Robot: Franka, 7 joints.
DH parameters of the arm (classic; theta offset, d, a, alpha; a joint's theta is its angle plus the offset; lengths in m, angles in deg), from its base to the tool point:
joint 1: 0 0.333 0 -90
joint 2: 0 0 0 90
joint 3: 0 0.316 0.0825 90
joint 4: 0 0 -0.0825 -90
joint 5: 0 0.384 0 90
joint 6: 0 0 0.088 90
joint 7: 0 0.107 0 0
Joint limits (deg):
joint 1: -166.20..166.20
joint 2: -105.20..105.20
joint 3: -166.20..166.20
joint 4: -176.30..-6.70
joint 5: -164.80..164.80
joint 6: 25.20..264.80
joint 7: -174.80..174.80
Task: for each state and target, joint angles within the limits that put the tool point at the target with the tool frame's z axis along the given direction. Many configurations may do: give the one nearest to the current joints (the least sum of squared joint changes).
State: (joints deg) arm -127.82 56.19 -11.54 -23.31 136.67 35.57 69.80
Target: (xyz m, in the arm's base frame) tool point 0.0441 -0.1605 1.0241 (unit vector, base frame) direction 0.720 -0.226 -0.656
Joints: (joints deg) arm -120.46 6.52 -24.31 -6.78 115.93 44.58 69.80
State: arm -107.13 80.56 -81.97 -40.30 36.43 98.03 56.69
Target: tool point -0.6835 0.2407 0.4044 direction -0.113 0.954 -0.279
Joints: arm -143.66 91.01 -97.28 -89.39 39.28 141.90 56.69
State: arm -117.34 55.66 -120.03 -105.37 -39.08 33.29 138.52
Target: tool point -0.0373 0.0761 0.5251 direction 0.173 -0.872 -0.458
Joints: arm -121.29 76.96 -147.27 -152.27 -20.96 30.99 138.52
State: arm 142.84 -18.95 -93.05 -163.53 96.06 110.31 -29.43
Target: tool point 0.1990 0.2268 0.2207 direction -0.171 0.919 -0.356
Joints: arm 107.05 -31.26 -70.40 -168.07 104.10 146.30 -29.43
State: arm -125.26 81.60 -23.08 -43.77 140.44 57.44 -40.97
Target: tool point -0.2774 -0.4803 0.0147 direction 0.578 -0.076 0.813
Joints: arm -129.75 84.82 -4.76 -71.13 98.04 25.20 -40.97
